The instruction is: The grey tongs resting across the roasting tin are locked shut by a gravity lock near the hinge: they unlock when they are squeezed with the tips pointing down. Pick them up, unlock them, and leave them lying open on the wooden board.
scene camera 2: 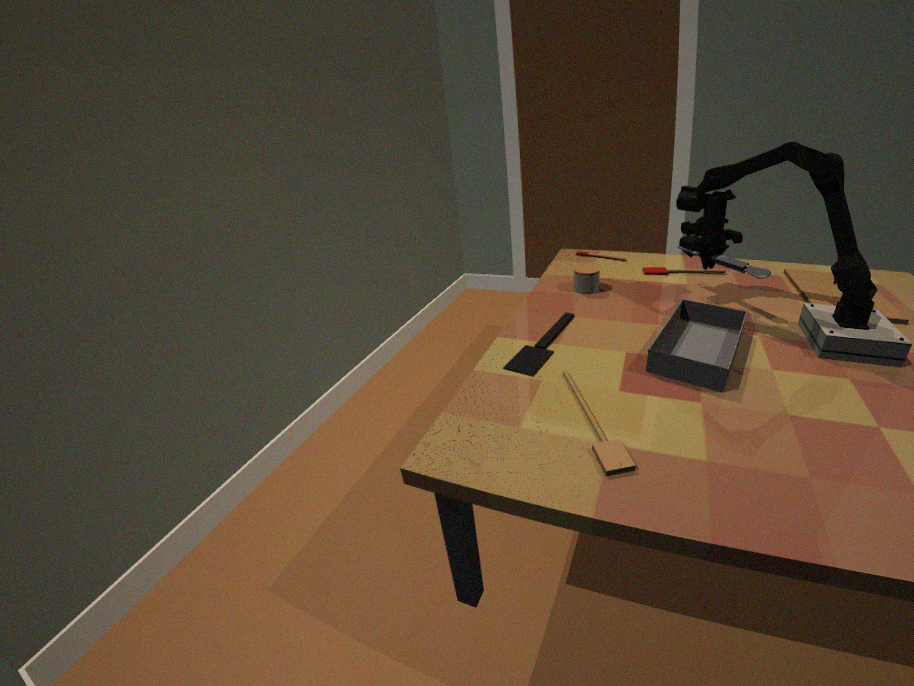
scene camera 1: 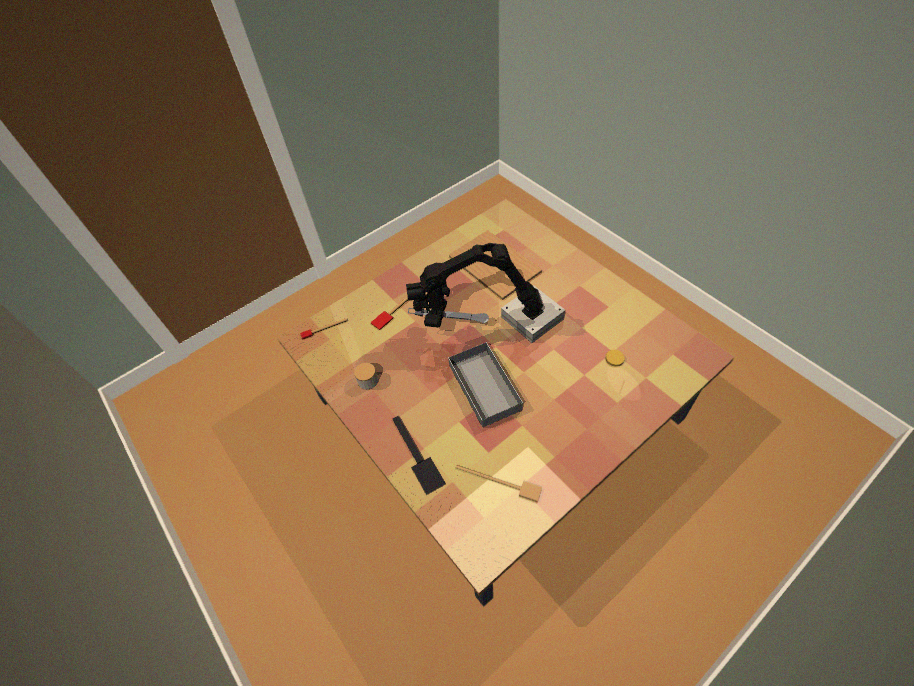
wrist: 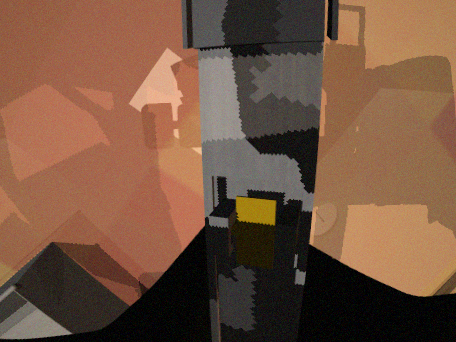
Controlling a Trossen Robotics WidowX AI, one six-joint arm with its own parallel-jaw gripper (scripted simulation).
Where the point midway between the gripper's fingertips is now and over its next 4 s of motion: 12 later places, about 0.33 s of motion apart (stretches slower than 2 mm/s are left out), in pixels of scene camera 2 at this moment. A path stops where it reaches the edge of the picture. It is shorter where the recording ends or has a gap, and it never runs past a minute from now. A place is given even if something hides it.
My gripper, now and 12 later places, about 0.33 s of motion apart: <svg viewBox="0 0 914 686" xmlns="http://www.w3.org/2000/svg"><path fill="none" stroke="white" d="M707 269L719 263L729 260L740 258L757 257L776 257L796 257L818 259L839 261L848 262L849 257L851 248L855 238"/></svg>
